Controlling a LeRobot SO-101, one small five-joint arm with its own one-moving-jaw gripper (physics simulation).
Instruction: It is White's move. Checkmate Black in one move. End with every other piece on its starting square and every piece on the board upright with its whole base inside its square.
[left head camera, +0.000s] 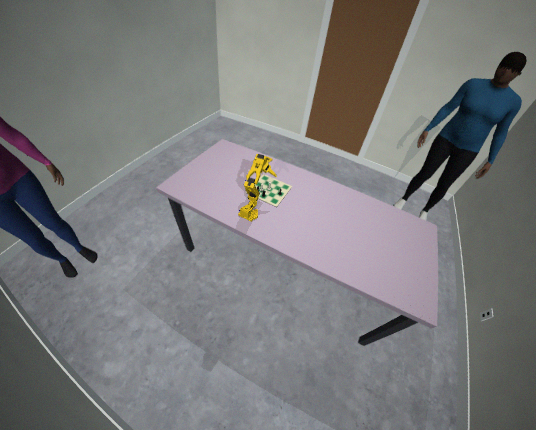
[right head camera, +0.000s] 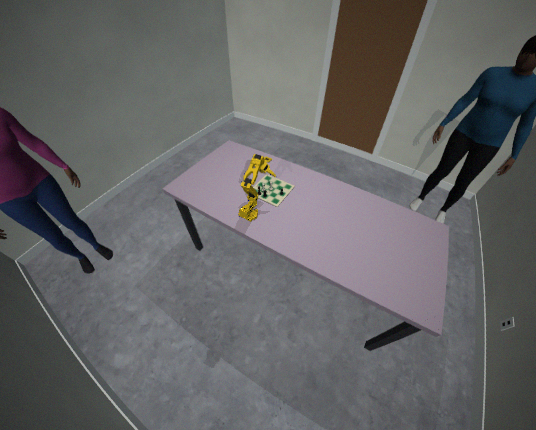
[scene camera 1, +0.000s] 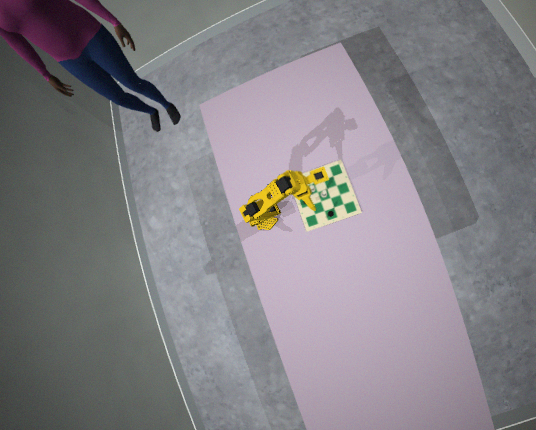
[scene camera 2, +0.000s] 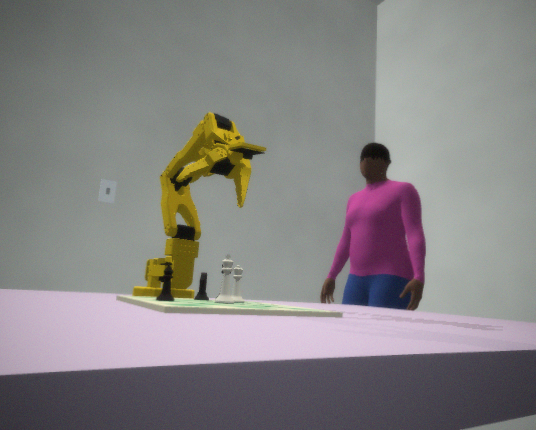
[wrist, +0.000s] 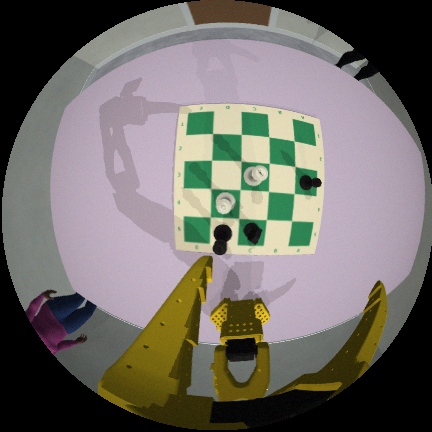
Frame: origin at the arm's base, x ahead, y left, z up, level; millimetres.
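Where they show: hand at its tool point: (left head camera: 262, 172) (right head camera: 262, 172) (scene camera 2: 239, 204) (wrist: 211, 265); arm's base at its link origin: (left head camera: 250, 211) (right head camera: 250, 211) (scene camera 1: 269, 214) (wrist: 240, 307).
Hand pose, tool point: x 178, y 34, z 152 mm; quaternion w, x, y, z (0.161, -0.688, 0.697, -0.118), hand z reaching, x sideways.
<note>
Things, the pixels of their top centre, and the offset from my tool point. Level surfaces: height alone.
- green-and-cream board at its top centre: (wrist: 255, 176) (scene camera 2: 221, 303) (scene camera 1: 324, 195) (right head camera: 271, 189) (left head camera: 269, 189) 47 mm ahead, 38 mm right, 146 mm down
- white king at its top centre: (wrist: 261, 171) 47 mm ahead, 34 mm right, 82 mm down
- white queen at its top centre: (wrist: 222, 206) 12 mm ahead, 1 mm left, 93 mm down
- black king at its top centre: (wrist: 218, 251) 31 mm back, 3 mm left, 82 mm down
- pink table at its surface level: 151 mm down
The green-and-cream board (wrist: 227, 122) (scene camera 1: 346, 197) (scene camera 2: 250, 312) carries several upright pieces. In the wrist view a white king (wrist: 256, 175) stands on C3, a white queen (wrist: 225, 203) on D4, a black king (wrist: 222, 233) on D5, a blocky black piece (wrist: 252, 233), likely a knight, on C5, and a slim black piece (wrist: 307, 182) on A3. The last two also show in scene camera 2, the blocky black piece (scene camera 2: 202, 287) behind the slim black piece (scene camera 2: 165, 285). My gripper (wrist: 294, 272) (scene camera 2: 210, 192) is open and empty, high above the pieces.
The board lies on a pink table (left head camera: 325, 230) (scene camera 1: 350, 300) beside the yellow arm's base (left head camera: 248, 213) (scene camera 2: 162, 291). A person in magenta (scene camera 2: 385, 220) and a person in blue (left head camera: 472, 112) stand beyond the table's edges.
</note>
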